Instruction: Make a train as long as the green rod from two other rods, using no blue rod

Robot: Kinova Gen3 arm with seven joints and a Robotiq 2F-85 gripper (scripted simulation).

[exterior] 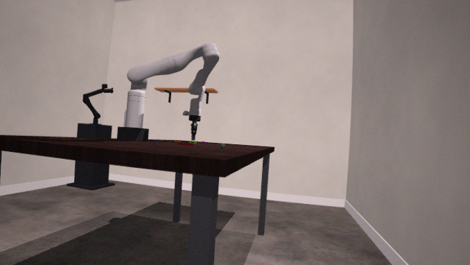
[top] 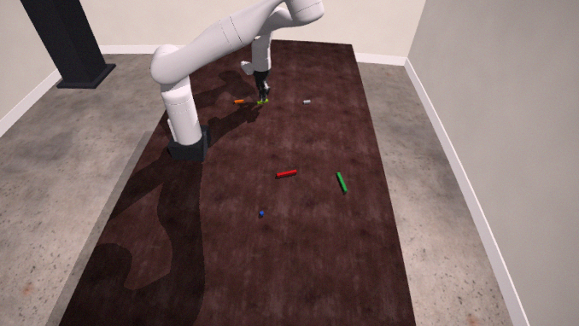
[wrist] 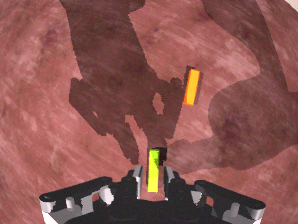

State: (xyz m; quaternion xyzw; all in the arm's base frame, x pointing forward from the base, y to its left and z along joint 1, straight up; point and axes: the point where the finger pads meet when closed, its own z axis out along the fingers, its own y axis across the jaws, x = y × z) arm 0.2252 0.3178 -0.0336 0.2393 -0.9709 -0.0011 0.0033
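My hand is 30 mm above the lime rod. From my hand the other things lie so: magenta rod 60 mm behind, 360 mm to the left, 30 mm below; orange rod 100 mm behind, 10 mm to the right, 30 mm below; grey rod 200 mm ahead, 20 mm to the left, 30 mm below.
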